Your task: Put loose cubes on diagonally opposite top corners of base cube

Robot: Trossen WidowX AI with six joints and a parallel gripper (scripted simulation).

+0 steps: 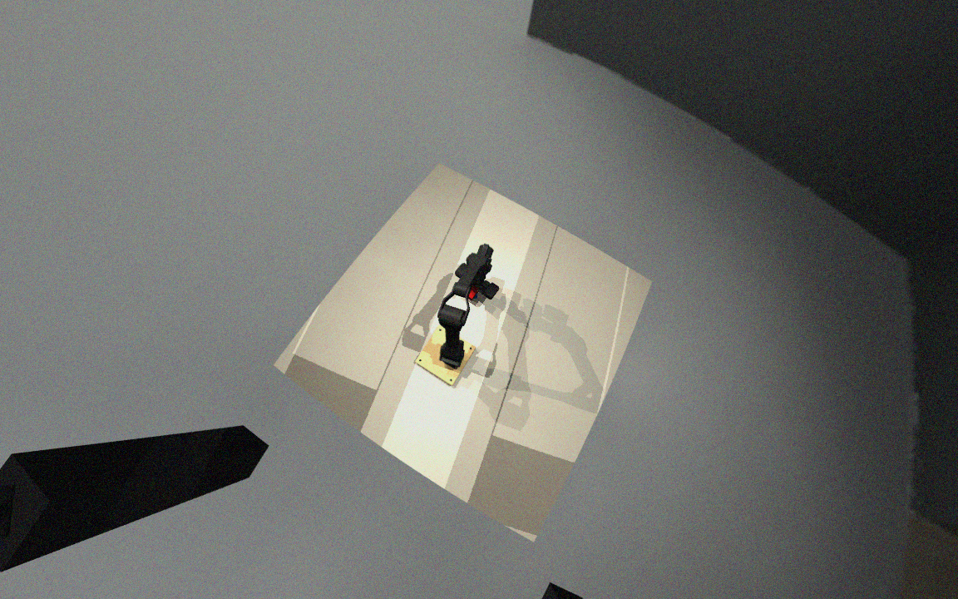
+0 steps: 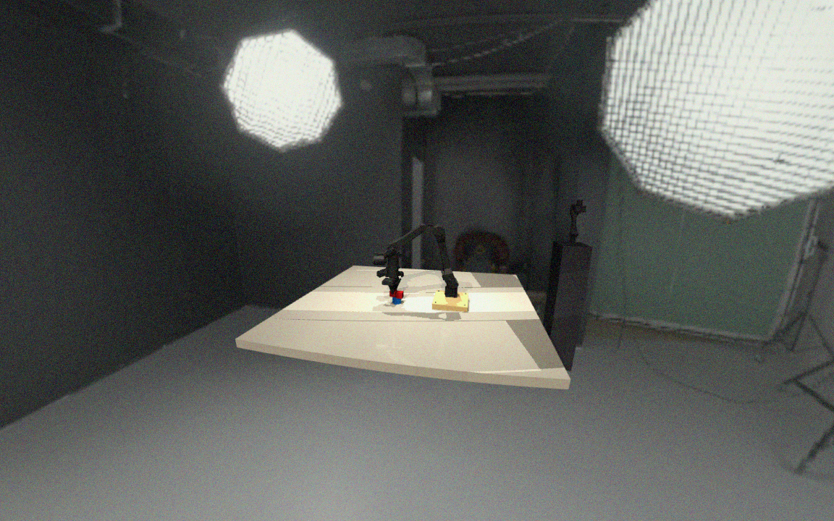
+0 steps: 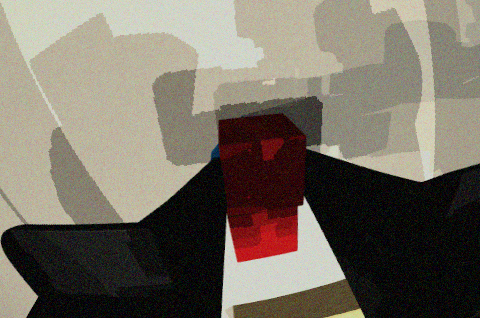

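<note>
Right now the blue base cube is 2 cm behind my gripper tip and 4 cm below it.
</note>
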